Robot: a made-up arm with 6 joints.
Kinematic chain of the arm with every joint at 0, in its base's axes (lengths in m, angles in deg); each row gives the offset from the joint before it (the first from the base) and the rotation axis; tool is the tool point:
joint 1: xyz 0 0 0.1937 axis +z
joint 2: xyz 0 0.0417 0 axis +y
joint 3: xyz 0 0 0.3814 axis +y
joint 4: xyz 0 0 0.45 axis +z
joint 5: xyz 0 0 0 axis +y
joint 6: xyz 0 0 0.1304 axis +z
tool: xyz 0 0 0
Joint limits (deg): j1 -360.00..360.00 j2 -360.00..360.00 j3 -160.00..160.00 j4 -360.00..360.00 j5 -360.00..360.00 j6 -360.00..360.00
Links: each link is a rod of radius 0.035 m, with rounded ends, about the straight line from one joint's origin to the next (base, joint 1, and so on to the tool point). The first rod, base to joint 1, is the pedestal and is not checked.
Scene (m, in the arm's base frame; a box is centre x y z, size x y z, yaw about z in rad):
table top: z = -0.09
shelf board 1: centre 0.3 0.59 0 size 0.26 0.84 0.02 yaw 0.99
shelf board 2: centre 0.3 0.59 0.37 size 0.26 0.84 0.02 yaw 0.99
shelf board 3: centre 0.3 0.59 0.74 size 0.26 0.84 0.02 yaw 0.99
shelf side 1: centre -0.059 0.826 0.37 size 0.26 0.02 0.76 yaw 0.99
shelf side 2: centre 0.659 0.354 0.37 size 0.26 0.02 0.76 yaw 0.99
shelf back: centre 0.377 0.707 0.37 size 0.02 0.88 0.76 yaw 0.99
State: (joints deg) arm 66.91 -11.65 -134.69 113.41 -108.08 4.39
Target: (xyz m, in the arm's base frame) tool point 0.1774 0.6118 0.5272
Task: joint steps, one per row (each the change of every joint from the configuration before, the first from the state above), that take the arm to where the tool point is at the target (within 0.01 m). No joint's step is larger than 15 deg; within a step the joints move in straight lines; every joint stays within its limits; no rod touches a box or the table.
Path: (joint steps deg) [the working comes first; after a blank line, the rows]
Joints at the target: 78.73 90.52 -64.58 129.93 -106.12 4.39
Straight joint move there: clear.

1: 1.69 14.60 10.02 2.36 0.28 0.00
2: 1.69 14.59 10.01 2.36 0.28 0.00
3: 1.68 14.60 10.02 2.36 0.28 0.00
4: 1.69 14.59 10.01 2.36 0.28 0.00
5: 1.69 14.60 10.02 2.36 0.28 0.00
6: 1.69 14.59 10.01 2.36 0.28 0.00
7: 1.69 14.60 10.02 2.36 0.28 0.00

